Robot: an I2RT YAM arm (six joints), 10 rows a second.
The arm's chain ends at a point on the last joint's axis. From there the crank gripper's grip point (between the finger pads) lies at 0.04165 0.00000 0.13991 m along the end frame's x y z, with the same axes.
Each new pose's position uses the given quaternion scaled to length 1; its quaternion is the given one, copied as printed.
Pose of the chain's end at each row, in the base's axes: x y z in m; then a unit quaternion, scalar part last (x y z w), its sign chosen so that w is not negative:
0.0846 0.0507 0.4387 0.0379 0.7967 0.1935 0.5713
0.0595 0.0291 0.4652 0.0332 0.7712 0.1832 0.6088
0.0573 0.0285 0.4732 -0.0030 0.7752 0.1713 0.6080
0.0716 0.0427 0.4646 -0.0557 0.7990 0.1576 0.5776
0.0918 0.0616 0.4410 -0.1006 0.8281 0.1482 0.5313
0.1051 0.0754 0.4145 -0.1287 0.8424 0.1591 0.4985
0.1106 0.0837 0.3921 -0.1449 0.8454 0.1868 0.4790
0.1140 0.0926 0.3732 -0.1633 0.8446 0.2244 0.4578
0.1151 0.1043 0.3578 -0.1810 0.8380 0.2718 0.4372
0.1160 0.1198 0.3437 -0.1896 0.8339 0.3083 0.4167
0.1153 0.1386 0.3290 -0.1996 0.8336 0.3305 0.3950
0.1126 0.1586 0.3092 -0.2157 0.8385 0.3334 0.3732
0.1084 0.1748 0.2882 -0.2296 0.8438 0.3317 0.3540
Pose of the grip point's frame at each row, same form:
0.1997 0.0995 0.3633 0.0379 0.7967 0.1935 0.5713
0.1819 0.0744 0.3998 0.0332 0.7712 0.1832 0.6088
0.1782 0.0747 0.4056 -0.0030 0.7752 0.1713 0.6080
0.1847 0.0908 0.3858 -0.0557 0.7990 0.1576 0.5776
0.1934 0.1105 0.3483 -0.1006 0.8281 0.1482 0.5313
0.1973 0.1284 0.3145 -0.1287 0.8424 0.1591 0.4985
0.1955 0.1446 0.2902 -0.1449 0.8454 0.1868 0.4790
0.1900 0.1636 0.2708 -0.1633 0.8446 0.2244 0.4578
0.1809 0.1874 0.2574 -0.1810 0.8380 0.2718 0.4372
0.1727 0.2114 0.2452 -0.1896 0.8339 0.3083 0.4167
0.1636 0.2348 0.2304 -0.1996 0.8336 0.3305 0.3950
0.1539 0.2546 0.2073 -0.2157 0.8385 0.3334 0.3732
0.1438 0.2695 0.1829 -0.2296 0.8438 0.3317 0.3540

